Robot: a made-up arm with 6 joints.
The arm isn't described. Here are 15 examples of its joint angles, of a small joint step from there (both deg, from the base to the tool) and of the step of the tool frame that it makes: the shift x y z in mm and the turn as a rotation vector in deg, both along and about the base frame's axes.
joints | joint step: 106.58 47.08 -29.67 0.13 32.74 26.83 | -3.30 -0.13 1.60 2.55 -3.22 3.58
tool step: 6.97 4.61 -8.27 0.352 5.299 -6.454
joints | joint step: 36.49 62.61 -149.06 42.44 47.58 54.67 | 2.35 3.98 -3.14 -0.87 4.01 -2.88
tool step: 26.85 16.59 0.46 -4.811 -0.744 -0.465
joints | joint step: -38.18 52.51 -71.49 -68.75 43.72 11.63 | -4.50 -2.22 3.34 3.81 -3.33 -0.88
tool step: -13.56 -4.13 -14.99 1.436 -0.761 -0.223
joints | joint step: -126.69 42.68 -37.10 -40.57 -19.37 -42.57 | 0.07 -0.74 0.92 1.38 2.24 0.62
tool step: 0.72 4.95 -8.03 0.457 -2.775 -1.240
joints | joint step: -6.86 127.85 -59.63 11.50 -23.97 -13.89 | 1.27 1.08 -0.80 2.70 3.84 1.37
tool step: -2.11 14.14 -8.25 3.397 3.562 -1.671
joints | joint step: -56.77 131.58 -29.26 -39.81 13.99 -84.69 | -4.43 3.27 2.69 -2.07 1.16 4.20
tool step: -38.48 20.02 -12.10 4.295 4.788 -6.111
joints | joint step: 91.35 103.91 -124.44 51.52 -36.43 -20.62 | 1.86 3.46 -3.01 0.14 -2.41 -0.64
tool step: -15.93 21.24 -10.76 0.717 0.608 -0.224
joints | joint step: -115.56 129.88 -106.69 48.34 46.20 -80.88 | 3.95 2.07 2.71 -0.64 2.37 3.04
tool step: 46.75 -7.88 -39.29 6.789 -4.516 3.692
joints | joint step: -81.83 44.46 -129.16 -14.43 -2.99 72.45 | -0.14 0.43 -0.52 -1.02 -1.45 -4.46
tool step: 0.59 -1.83 2.23 -1.566 -0.103 -5.610
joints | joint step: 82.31 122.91 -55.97 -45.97 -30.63 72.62 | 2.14 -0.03 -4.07 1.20 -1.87 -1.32
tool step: -18.06 27.53 21.54 5.955 0.083 2.497
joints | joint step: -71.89 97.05 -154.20 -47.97 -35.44 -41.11 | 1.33 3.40 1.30 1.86 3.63 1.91
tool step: 20.98 -57.62 -22.09 8.622 -0.672 3.337
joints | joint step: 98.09 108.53 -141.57 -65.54 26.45 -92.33 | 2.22 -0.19 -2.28 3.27 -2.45 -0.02
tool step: -16.98 -12.58 12.79 3.315 1.674 5.984
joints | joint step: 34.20 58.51 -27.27 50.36 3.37 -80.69 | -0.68 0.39 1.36 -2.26 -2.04 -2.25
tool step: 3.27 -7.68 -9.06 -4.087 -2.325 0.054
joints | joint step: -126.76 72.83 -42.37 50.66 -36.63 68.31 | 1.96 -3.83 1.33 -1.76 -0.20 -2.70
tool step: 22.47 5.79 14.88 1.247 4.117 2.478
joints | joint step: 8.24 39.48 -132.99 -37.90 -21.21 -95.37 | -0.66 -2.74 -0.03 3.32 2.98 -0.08
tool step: -28.53 -4.64 -19.05 1.241 -0.212 2.842
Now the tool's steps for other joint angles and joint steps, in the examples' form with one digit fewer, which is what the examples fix.
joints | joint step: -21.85 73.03 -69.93 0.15 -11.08 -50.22 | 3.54 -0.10 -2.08 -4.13 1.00 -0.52
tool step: 7.1 23.6 18.5 -4.75 0.48 3.17
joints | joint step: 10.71 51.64 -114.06 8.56 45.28 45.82 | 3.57 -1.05 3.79 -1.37 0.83 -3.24
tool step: 10.6 0.6 -14.5 -4.29 2.37 1.23
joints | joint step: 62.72 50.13 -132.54 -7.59 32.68 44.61 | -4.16 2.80 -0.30 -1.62 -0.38 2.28
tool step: 8.5 32.8 8.2 -1.12 1.98 -3.93
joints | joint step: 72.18 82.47 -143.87 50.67 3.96 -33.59 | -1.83 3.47 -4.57 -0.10 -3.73 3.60
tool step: 12.6 8.9 6.8 4.50 2.80 0.23
